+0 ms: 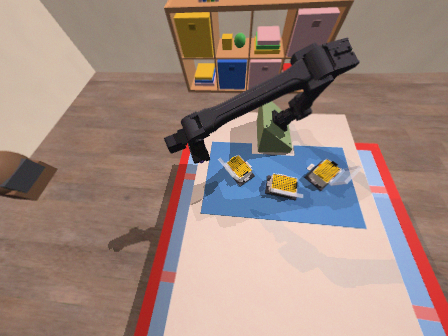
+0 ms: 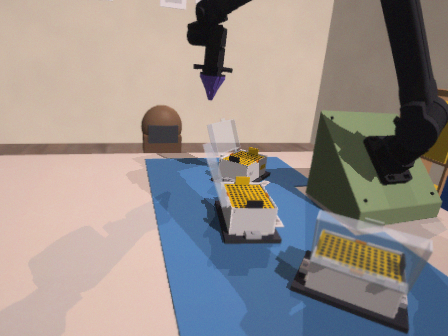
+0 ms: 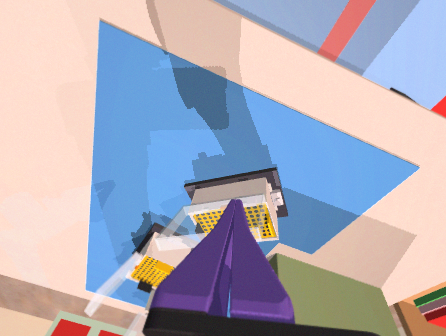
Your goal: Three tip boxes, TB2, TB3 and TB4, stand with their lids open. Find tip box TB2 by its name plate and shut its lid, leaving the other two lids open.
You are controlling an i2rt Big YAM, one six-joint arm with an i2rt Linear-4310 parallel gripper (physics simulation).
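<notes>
My gripper, with purple fingers, is shut and empty. It hangs above and beyond the left tip box, touching nothing. That box's clear lid stands open. The middle tip box has its lid up. The right tip box also has its lid open. The name plates are too small or turned to read, so which box is TB2 cannot be told.
The boxes stand on a blue mat. The green wedge-shaped arm base stands behind them. A shelf unit is behind the table, and a brown stool-like object is off its left side.
</notes>
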